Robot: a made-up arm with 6 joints. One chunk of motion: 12 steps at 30 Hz.
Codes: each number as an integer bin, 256 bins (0 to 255) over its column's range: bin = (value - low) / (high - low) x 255, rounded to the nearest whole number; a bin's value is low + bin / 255 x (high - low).
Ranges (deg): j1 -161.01..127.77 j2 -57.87..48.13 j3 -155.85..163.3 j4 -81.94..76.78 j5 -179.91..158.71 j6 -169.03..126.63
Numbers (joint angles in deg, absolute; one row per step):
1: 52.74 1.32 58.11 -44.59 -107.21 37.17
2: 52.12 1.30 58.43 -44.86 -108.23 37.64
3: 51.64 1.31 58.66 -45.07 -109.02 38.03
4: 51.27 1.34 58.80 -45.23 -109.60 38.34
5: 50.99 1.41 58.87 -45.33 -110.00 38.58
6: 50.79 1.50 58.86 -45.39 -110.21 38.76
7: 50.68 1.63 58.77 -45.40 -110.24 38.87
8: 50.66 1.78 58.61 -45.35 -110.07 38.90
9: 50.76 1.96 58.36 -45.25 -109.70 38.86
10: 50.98 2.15 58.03 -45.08 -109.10 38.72
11: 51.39 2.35 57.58 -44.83 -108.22 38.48
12: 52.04 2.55 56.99 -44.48 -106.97 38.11
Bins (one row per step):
1: 189 142 171 60 55 178
2: 188 142 171 60 54 178
3: 188 142 171 59 53 179
4: 187 142 172 59 53 179
5: 187 143 172 59 53 179
6: 187 143 172 59 52 179
7: 187 143 171 59 52 179
8: 187 143 171 59 53 179
9: 187 144 171 59 53 179
10: 187 144 171 59 53 179
11: 188 145 171 60 54 179
12: 188 145 170 60 55 179

